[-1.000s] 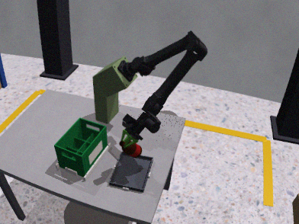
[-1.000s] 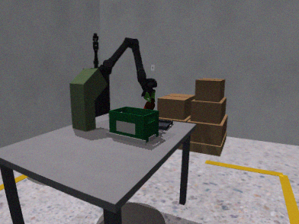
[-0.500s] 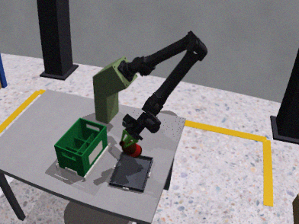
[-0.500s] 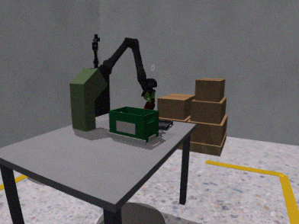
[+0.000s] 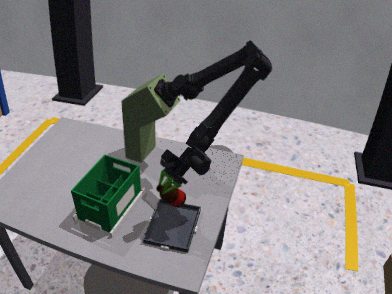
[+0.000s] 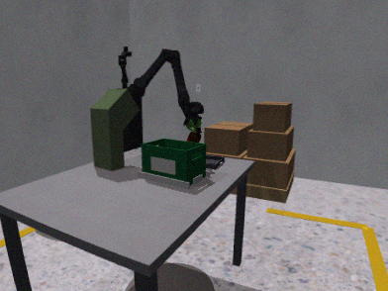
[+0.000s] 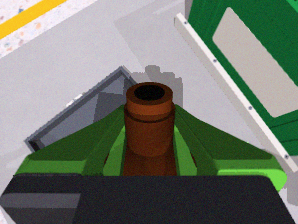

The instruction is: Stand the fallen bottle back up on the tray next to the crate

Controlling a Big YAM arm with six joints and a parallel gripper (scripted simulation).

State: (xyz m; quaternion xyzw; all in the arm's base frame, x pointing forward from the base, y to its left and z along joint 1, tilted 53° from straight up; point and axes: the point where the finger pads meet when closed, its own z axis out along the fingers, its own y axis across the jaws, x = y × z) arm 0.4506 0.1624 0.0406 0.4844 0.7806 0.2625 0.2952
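Now: the brown bottle 4 cm below my hand, 3 cm behind it and 2 cm to the left of it. The rest, counted from my hand: green crate (26 cm to the right, 12 cm below, 2 cm behind); dark tray (19 cm below, 5 cm to the left).
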